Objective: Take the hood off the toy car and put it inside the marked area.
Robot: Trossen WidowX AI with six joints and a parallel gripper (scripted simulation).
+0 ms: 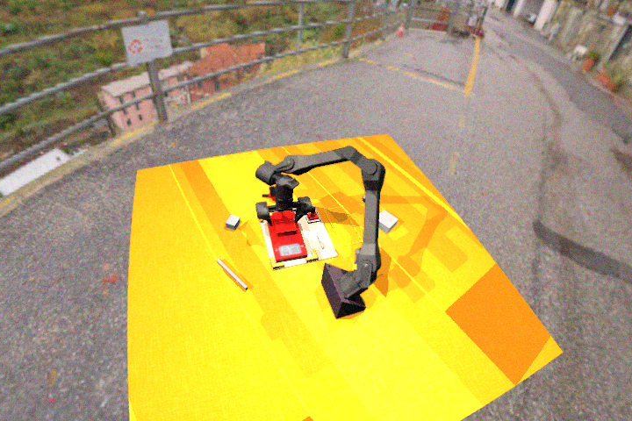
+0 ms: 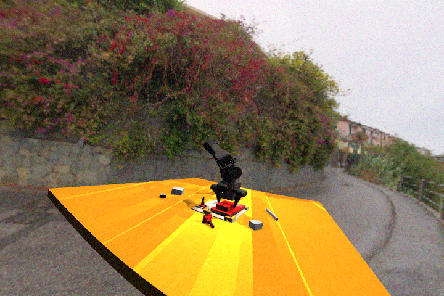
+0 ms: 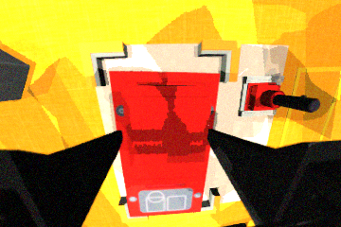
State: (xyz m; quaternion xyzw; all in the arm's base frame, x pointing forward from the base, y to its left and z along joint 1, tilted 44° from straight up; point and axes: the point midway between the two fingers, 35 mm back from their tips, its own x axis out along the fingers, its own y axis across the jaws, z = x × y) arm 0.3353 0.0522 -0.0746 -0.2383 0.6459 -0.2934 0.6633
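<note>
Right now the white base plate is 3 cm behind my gripper tip, 2 cm to the right of it and 2 cm below it. Round my gripper tip: black wheel: 38 cm to the right, 6 cm ahead, 3 cm below; then red hood: 1 cm above; then grey rod: 21 cm to the left, 14 cm behind, 3 cm below.
</note>
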